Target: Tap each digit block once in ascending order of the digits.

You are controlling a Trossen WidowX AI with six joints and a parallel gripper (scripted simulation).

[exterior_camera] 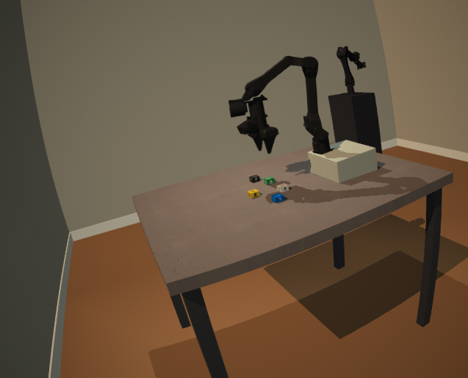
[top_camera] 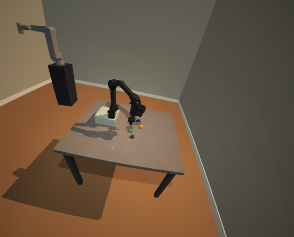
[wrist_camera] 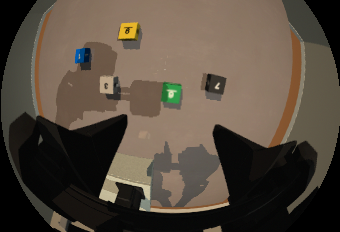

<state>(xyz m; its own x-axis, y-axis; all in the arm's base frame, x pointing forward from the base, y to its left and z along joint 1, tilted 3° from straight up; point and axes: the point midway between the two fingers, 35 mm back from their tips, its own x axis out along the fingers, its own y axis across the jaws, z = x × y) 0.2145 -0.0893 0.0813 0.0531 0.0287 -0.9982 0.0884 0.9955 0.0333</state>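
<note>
My gripper tip is 20 cm to the right of the blue block, 12 cm above it and 8 cm short of it. The rest, counted from my gripper tip: black block (12 cm below, 8 cm to the right, 2 cm ahead); then white block (12 cm to the left, 12 cm below, 2 cm ahead); then green block (12 cm below).
</note>
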